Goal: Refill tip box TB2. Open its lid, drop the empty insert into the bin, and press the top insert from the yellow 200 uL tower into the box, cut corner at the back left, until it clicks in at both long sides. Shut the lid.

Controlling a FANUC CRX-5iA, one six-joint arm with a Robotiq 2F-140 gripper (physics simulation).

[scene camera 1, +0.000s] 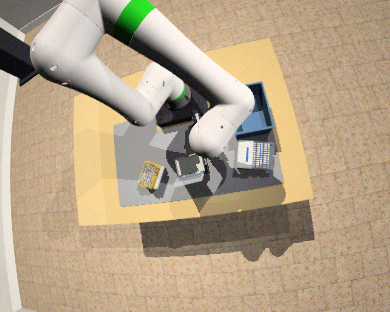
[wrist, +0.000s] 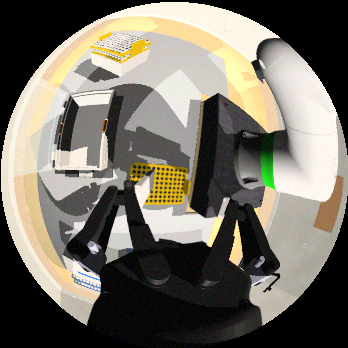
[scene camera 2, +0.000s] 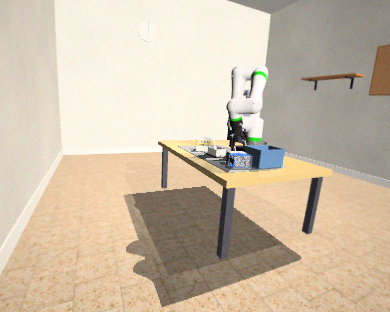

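Tip box TB2 [scene camera 1: 179, 172] [scene camera 2: 217, 151] [wrist: 92, 99] stands open on the mat, and no insert shows inside it. Its clear lid [scene camera 1: 189, 181] [wrist: 46, 135] is folded back. The empty yellow insert [wrist: 169, 186] lies flat on the mat between the box and the robot base; in scene camera 1 the arm hides it. My gripper [scene camera 2: 236, 144] [wrist: 181, 182] is open, with nothing between its fingers, and hangs above the insert. One fingertip overlaps the insert in the wrist view. The yellow 200 uL tower [scene camera 1: 151, 175] [scene camera 2: 203, 143] [wrist: 120, 49] stands left of the box.
The blue bin [scene camera 1: 253, 123] [scene camera 2: 269, 158] stands at the table's right side. A blue and white tip tower [scene camera 1: 255, 154] [scene camera 2: 239, 160] [wrist: 86, 280] stands in front of it. The dark robot base plate [wrist: 215, 150] is close beside the insert.
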